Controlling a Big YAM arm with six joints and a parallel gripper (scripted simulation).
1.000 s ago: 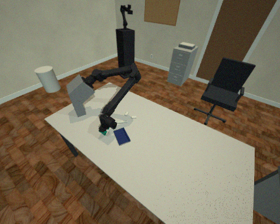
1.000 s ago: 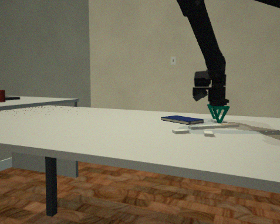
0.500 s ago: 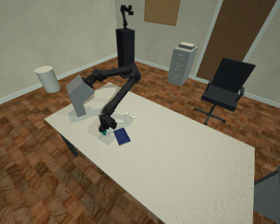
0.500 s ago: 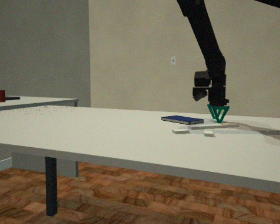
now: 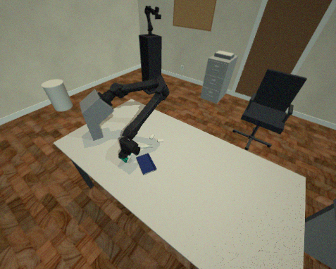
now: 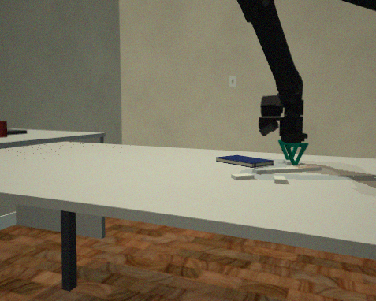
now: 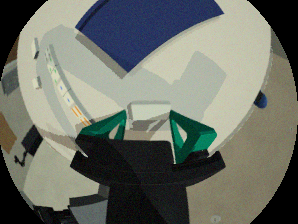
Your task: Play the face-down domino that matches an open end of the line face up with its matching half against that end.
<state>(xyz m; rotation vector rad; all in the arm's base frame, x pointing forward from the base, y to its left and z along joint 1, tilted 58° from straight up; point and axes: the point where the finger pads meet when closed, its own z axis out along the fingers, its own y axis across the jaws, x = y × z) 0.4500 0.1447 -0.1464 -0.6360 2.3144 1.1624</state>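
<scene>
My gripper is now 1 cm short of the white domino. From my hand the other things lie so: book 12 cm ahead, 9 cm to the left.
</scene>
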